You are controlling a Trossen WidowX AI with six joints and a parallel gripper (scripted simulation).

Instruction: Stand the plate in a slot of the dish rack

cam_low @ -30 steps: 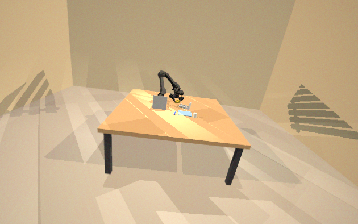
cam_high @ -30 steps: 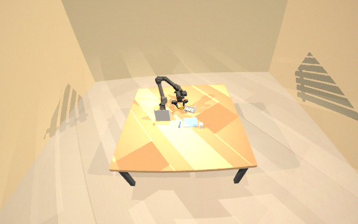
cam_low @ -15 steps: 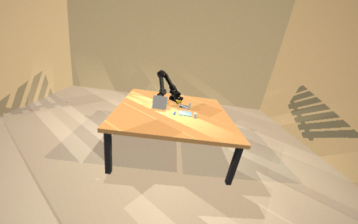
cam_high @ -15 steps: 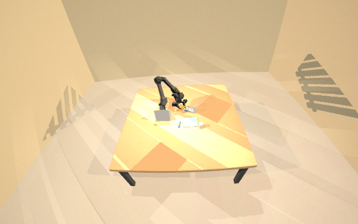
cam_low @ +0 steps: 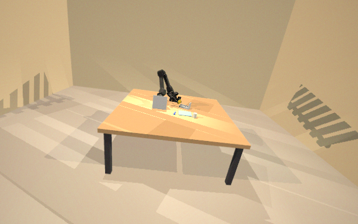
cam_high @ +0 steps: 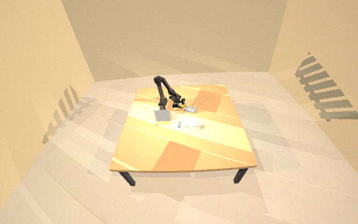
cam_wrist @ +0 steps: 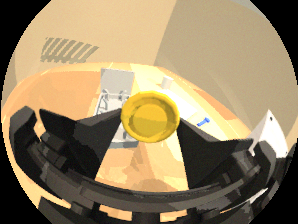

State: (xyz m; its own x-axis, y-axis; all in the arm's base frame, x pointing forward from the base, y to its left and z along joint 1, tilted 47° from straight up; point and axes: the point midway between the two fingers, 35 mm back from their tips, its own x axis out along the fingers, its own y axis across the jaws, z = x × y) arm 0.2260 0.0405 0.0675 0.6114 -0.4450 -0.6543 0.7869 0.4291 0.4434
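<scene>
Right now my gripper tip is 7 cm short of the grey dish rack and 4 cm above it. Round my gripper tip: light blue mat (19 cm to the right, 6 cm below, 4 cm ahead); then yellow plate (1 cm to the left); then blue spoon (21 cm to the right, 9 cm behind, 6 cm below).
</scene>
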